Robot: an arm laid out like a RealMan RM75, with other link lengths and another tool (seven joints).
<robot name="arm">
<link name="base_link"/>
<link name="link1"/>
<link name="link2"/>
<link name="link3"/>
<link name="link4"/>
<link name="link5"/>
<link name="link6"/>
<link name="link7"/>
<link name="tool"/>
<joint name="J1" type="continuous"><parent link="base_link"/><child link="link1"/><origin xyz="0 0 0.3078"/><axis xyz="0 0 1"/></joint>
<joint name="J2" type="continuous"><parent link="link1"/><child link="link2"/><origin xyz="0 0 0"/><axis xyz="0 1 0"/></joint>
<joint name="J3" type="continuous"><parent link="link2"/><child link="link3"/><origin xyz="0 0 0.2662"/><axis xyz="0 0 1"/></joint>
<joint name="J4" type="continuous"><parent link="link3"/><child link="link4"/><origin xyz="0 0 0"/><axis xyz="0 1 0"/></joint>
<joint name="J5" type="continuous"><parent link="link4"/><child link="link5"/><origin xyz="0 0 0.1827"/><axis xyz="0 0 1"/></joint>
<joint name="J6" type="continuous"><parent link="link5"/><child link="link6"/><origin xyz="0 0 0"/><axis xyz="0 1 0"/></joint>
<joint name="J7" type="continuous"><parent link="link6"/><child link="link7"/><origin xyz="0 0 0.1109"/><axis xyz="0 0 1"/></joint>
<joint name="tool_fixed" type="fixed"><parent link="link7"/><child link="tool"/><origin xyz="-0.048 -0.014 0.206" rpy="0 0.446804 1.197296"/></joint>
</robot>
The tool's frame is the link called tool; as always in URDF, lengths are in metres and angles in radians. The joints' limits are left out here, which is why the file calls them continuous.
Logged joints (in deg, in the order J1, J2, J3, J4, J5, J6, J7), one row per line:
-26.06, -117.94, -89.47, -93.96, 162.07, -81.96, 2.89
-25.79, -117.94, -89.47, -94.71, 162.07, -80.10, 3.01
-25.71, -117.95, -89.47, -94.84, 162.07, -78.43, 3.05
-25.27, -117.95, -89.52, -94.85, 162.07, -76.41, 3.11
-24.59, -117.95, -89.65, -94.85, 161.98, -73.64, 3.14
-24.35, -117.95, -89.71, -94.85, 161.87, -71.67, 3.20
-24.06, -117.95, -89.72, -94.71, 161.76, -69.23, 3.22
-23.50, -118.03, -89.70, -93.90, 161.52, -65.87, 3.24
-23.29, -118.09, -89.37, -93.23, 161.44, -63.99, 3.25
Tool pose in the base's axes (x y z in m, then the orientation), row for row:
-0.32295, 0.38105, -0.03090, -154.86, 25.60, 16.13
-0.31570, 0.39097, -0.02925, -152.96, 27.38, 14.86
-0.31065, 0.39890, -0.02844, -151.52, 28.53, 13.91
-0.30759, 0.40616, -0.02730, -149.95, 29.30, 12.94
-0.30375, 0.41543, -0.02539, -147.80, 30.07, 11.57
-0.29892, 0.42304, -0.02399, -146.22, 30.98, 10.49
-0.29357, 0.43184, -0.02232, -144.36, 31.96, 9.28
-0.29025, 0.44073, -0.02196, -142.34, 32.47, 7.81
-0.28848, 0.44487, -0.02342, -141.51, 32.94, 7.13
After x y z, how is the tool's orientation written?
As a rotation vector, in degrees.
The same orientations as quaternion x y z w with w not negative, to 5 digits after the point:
-0.96306, 0.15920, 0.10031, 0.19262
-0.95865, 0.17160, 0.09313, 0.20706
-0.95520, 0.17986, 0.08769, 0.21807
-0.95158, 0.18594, 0.08212, 0.23062
-0.94651, 0.19257, 0.07409, 0.24809
-0.94226, 0.19964, 0.06760, 0.26022
-0.93704, 0.20745, 0.06024, 0.27441
-0.93153, 0.21250, 0.05111, 0.29066
-0.92895, 0.21624, 0.04681, 0.29681

